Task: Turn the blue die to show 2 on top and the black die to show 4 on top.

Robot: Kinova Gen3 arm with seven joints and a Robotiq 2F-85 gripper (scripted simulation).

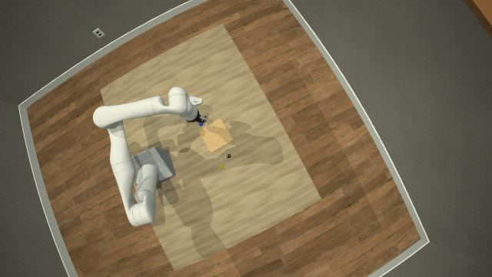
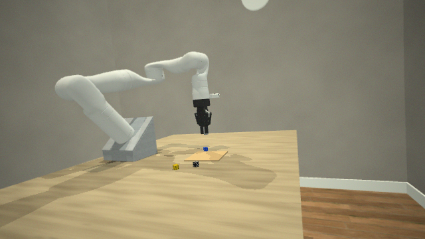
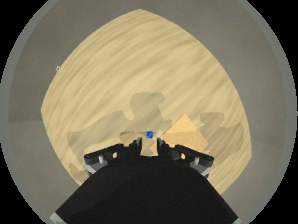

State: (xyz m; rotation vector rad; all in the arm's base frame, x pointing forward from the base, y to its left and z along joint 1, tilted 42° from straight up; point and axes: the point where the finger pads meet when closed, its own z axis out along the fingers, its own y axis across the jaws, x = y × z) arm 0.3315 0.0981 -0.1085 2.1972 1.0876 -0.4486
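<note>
Now: hand 90 mm above the blue die. Round my hand: black die 80 mm ahead, 220 mm to the right, 90 mm below; then tan mat 50 mm ahead, 90 mm to the right, 90 mm below; then yellow die 20 mm ahead, 260 mm to the right, 90 mm below.
</note>
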